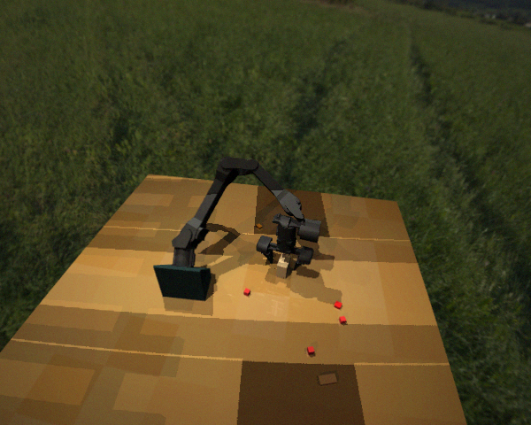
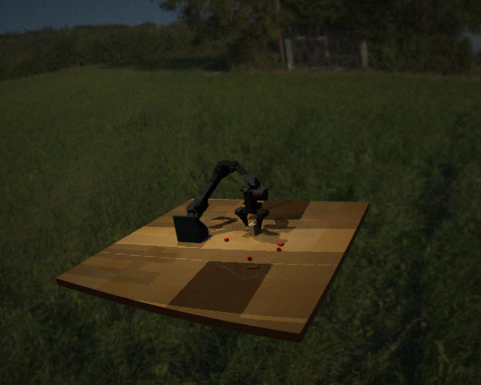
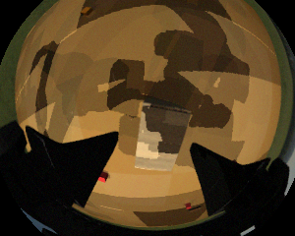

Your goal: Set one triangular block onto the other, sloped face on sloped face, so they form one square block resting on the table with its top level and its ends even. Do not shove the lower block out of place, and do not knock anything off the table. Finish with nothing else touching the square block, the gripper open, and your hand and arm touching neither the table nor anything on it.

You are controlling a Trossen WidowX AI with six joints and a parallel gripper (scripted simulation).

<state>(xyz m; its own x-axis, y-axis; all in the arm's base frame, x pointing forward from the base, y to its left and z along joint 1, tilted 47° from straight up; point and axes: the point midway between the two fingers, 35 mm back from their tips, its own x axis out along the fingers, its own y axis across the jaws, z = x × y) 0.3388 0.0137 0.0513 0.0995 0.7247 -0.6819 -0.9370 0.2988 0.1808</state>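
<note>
Now: gripper tip 1 cm to the left of the pale triangular block and 1 cm below it. The rest, counted from my gripper tip: orange piece 25 cm to the left, 9 cm behind, 3 cm below; flat tan tile 38 cm to the right, 10 cm ahead, 3 cm below.
</note>
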